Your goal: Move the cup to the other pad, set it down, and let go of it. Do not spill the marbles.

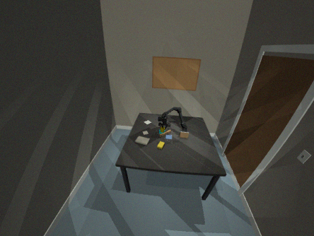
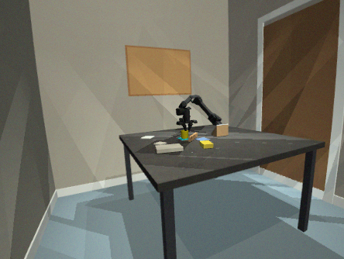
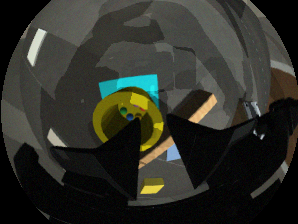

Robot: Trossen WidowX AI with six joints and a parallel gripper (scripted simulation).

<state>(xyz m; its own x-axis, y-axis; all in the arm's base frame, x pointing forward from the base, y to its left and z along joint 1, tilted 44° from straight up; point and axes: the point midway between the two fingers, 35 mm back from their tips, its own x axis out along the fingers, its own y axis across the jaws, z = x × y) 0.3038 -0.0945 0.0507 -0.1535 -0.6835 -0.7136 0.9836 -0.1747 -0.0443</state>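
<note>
The yellow cup is 2 cm below my gripper tip and 2 cm ahead of it. Also, from my gripper tip: cyan pad: 7 cm below, 3 cm ahead; then wooden stick: 6 cm to the left, 5 cm below, 2 cm behind; then light blue pad: 13 cm to the left, 7 cm below, 7 cm behind.
</note>
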